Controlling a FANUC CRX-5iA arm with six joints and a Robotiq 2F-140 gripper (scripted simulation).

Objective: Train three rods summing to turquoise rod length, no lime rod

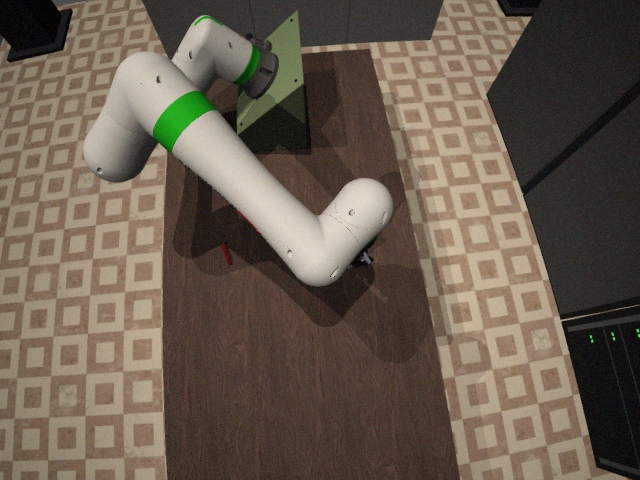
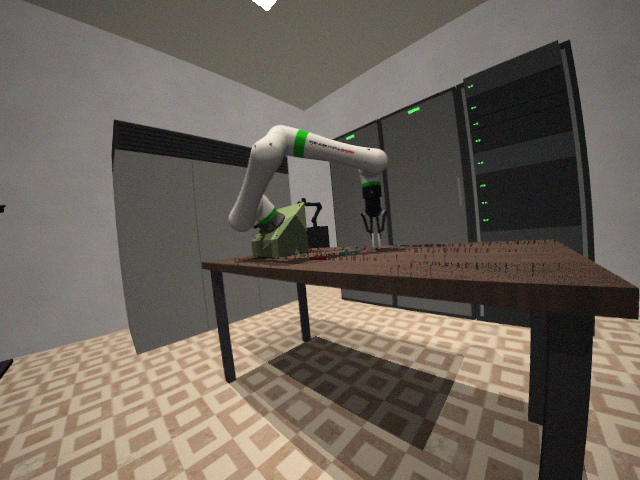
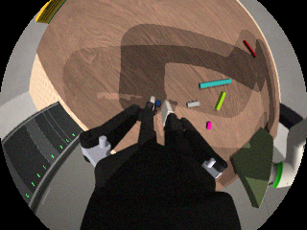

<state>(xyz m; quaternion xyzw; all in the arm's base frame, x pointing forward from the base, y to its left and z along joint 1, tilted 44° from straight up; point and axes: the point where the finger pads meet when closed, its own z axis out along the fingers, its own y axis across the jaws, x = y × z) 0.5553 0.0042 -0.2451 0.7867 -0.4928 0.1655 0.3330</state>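
My gripper is now 5 cm above the small blue rod. Also, from my hand: grey rod (6 cm to the right, 6 cm behind, 5 cm below); then lime rod (12 cm to the right, 11 cm behind, 5 cm below); then turquoise rod (14 cm to the right, 7 cm behind, 5 cm below).
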